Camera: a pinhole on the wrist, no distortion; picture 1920 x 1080 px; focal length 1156.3 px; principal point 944.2 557.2 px. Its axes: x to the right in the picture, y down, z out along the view. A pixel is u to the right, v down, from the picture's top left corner.
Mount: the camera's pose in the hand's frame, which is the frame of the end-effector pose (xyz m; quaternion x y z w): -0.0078 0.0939 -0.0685 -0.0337 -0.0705 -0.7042 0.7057
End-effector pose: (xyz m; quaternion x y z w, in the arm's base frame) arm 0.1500 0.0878 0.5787 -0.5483 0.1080 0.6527 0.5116
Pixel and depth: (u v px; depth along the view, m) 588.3 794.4 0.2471
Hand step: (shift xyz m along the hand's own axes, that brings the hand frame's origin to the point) 0.0301 0.2057 0.1670
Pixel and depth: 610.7 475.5 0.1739
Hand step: -0.0290 0.1690 0.0953
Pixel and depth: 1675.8 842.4 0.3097
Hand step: 0.0520 -0.0540 0.2702
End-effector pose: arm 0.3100 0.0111 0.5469 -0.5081 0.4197 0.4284 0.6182
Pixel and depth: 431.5 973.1 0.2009
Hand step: 0.0541 0.2119 0.1206
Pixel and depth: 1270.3 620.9 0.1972
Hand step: -0.0073 0.0679 0.1350
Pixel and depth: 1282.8 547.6 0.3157
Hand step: -0.0270 0.0488 0.2568
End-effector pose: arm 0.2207 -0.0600 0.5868 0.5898 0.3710 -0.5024 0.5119
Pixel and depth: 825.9 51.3 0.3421
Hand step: -0.1750 0.1779 0.2565
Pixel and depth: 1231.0 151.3 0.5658
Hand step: -0.2358 0.0370 0.5007
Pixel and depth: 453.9 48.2 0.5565
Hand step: -0.2810 0.4076 0.4339
